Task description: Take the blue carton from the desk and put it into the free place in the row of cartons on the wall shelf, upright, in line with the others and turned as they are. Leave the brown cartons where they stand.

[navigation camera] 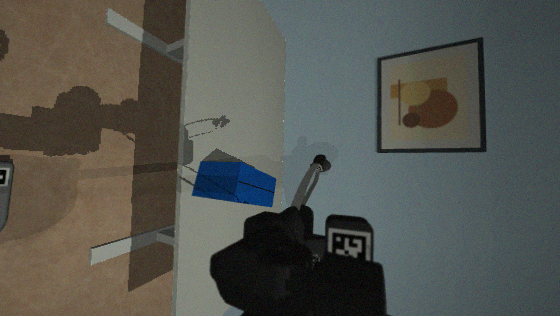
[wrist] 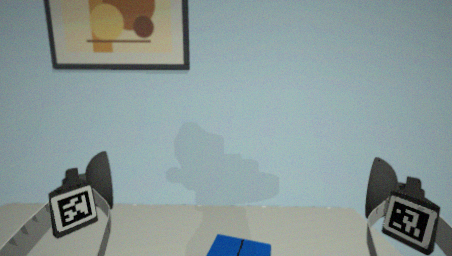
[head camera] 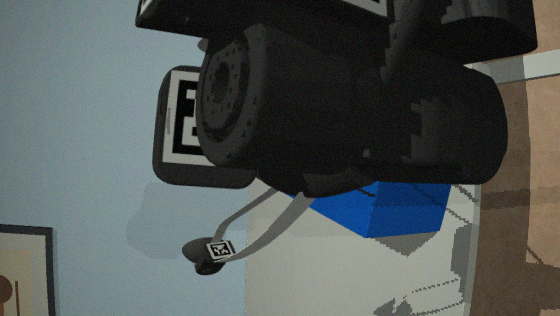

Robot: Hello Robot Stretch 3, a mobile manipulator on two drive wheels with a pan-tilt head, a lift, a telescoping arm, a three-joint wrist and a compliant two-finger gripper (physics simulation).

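Frame: origin at the robot's base, x down, y left, z ahead, level; metres.
Seen in the pictures: gripper, fingertip midpoint: (navigation camera: 321, 208) (wrist: 236, 174).
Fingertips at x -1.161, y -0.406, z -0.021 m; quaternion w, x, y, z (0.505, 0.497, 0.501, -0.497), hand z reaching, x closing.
Observation:
A point is followed by its place in that frame.
The blue carton (head camera: 400, 212) @(x -0.840, y -0.454, z 0.043 m) (navigation camera: 220, 181) @(x -0.833, y -0.448, z 0.015 m) (wrist: 240, 248) @(x -0.901, y -0.661, z -0.030 m) stands on the desk (head camera: 300, 270) @(x -0.720, y -0.868, z 0.223 m) (navigation camera: 235, 75) @(x -0.720, y -0.618, z 0.470 m) (wrist: 310, 230) @(x -0.720, y -1.002, z -0.289 m). A thin black line runs across its top. The wrist and arm hide part of it in the head view, and its top's far end shows at the bottom edge of the wrist view. My gripper (wrist: 236, 174) @(x -1.161, y -0.406, z -0.021 m) is open and empty, its fingers spread wide, above the desk and facing the blue wall. In the head and navigation views one fingertip shows clearly, beyond the carton toward the wall. The wall shelf and the brown cartons do not show.
A framed picture (head camera: 15, 265) @(x -1.409, y -1.153, z 0.283 m) (navigation camera: 430, 100) @(x -1.543, y -1.149, z 0.444 m) (wrist: 120, 30) @(x -1.448, y -1.149, z 0.440 m) hangs on the blue wall (head camera: 90, 100) @(x -1.214, y -1.189, z -0.170 m) (navigation camera: 340, 60) @(x -1.095, y -1.162, z 0.771 m) (wrist: 300, 100) @(x -1.180, y -1.193, z -0.278 m). Pale desk legs (navigation camera: 112, 249) stand over the brown floor (navigation camera: 30, 65) @(x -0.001, y -0.195, z 0.448 m). The dark arm and wrist body cover the upper part of the head view.

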